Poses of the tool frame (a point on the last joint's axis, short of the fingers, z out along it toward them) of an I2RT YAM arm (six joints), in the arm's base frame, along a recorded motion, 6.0 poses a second.
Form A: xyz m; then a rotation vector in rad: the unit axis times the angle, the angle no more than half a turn.
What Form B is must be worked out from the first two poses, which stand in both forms.
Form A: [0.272 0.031 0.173 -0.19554 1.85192 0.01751]
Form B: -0.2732 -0.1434 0.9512 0.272; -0.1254 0.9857 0.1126 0.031; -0.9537 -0.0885 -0.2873 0.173; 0 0 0 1
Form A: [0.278 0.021 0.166 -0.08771 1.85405 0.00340]
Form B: -0.2786 -0.0622 0.9584 0.278; -0.0587 0.9971 0.0477 0.021; -0.9586 -0.0430 -0.2815 0.166; 0 0 0 1
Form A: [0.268 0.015 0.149 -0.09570 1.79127 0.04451]
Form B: -0.2182 -0.0892 0.9718 0.268; -0.0409 0.9958 0.0823 0.015; -0.9750 -0.0218 -0.2210 0.149; 0 0 0 1
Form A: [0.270 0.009 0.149 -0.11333 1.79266 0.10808]
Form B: -0.2218 -0.1355 0.9656 0.270; -0.0185 0.9907 0.1347 0.009; -0.9749 0.0121 -0.2223 0.149; 0 0 0 1
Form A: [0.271 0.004 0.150 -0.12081 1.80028 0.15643]
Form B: -0.2325 -0.1660 0.9583 0.271; 0.0018 0.9853 0.1711 0.004; -0.9726 0.0415 -0.2288 0.150; 0 0 0 1
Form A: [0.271 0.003 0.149 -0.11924 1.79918 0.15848]
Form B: -0.2316 -0.1661 0.9585 0.271; 0.0041 0.9851 0.1717 0.003; -0.9728 0.0437 -0.2275 0.149; 0 0 0 1
